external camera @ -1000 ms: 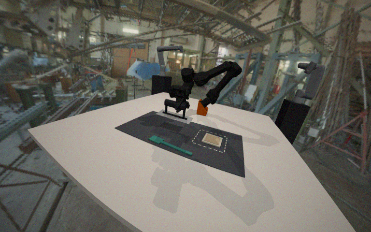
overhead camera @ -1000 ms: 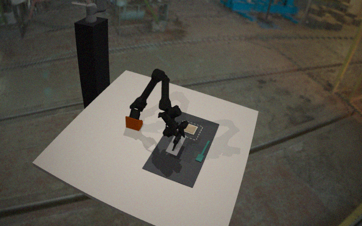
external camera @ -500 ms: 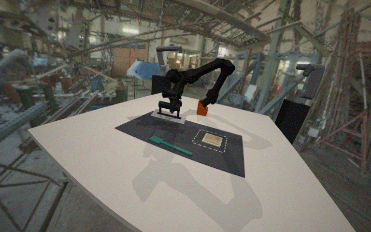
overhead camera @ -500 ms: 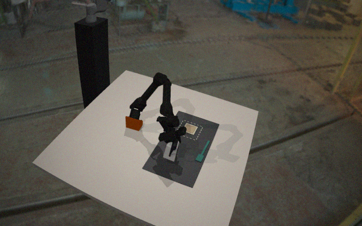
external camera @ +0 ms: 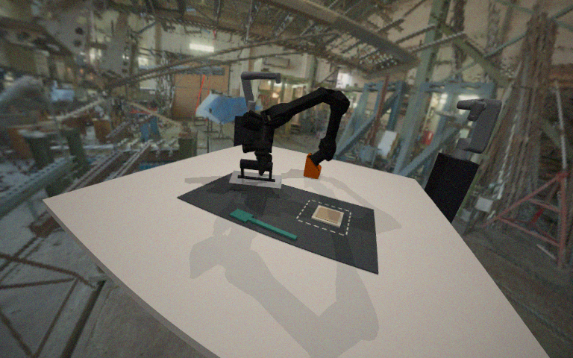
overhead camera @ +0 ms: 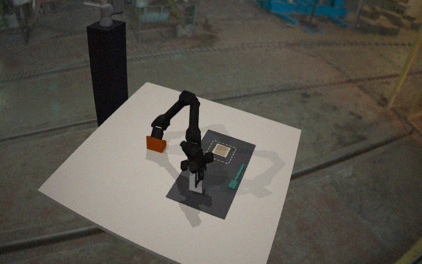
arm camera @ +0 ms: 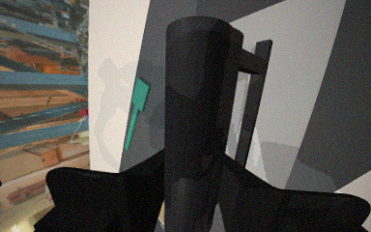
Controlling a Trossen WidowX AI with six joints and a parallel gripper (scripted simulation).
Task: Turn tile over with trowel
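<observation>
My gripper tip is now 30 mm past the trowel and 10 mm to the left of it. From my gripper tip the other things lie so: beige square tile: 280 mm to the left, 70 mm below, 10 mm ahead; dark mat: 110 mm to the left, 90 mm below, 40 mm ahead.
</observation>
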